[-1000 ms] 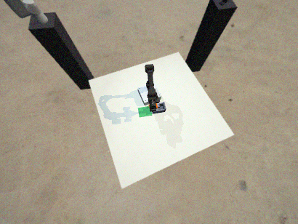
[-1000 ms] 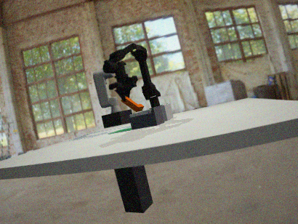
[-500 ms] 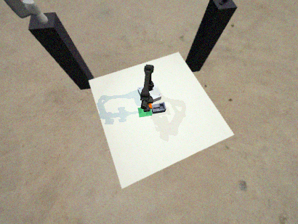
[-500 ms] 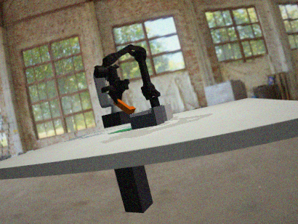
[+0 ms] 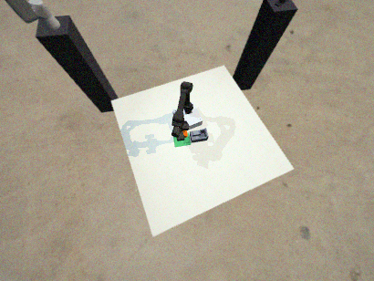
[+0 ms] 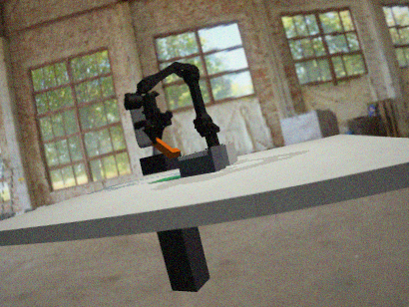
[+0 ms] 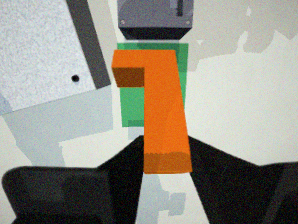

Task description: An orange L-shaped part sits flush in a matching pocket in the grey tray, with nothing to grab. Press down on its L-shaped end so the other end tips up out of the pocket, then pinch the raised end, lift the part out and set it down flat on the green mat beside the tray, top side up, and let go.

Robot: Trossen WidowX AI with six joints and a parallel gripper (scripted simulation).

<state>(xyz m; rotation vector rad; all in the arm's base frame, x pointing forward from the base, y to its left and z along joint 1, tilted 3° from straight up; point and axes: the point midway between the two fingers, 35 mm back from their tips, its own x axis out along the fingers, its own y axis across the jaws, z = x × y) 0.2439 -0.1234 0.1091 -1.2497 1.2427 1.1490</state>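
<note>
The green mat lies 16 cm below my gripper tip and 2 cm to the left of it. Also, from my gripper tip: orange L-shaped part 4 cm to the left, 3 cm below, 1 cm behind.
</note>
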